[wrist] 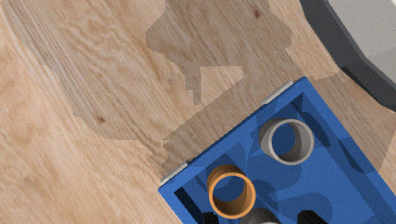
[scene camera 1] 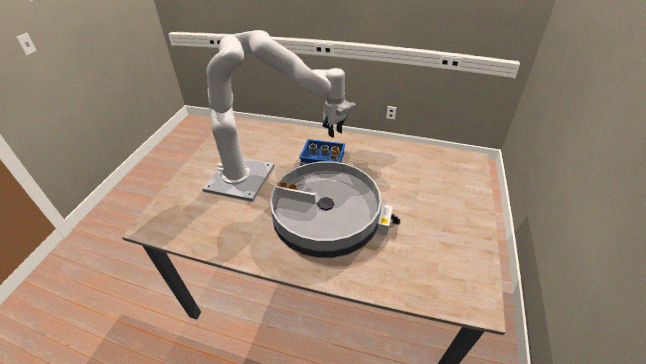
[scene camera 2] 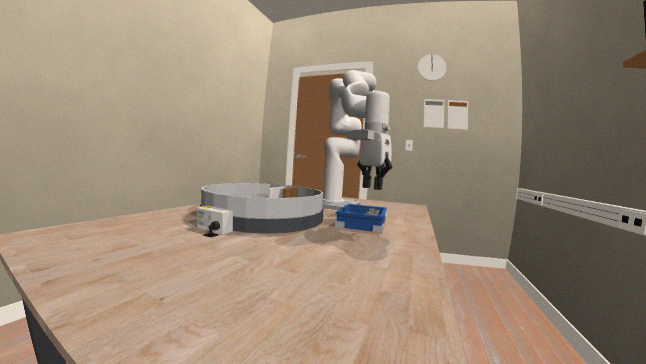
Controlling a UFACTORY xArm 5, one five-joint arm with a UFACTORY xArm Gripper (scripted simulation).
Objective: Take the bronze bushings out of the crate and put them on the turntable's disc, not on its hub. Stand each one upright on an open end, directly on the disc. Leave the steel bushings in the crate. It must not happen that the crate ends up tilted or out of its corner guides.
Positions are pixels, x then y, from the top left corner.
Labels:
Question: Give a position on a crate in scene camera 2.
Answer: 359, 220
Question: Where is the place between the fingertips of the gripper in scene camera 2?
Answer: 371, 188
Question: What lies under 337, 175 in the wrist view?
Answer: A crate.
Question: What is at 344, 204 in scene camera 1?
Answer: A turntable.

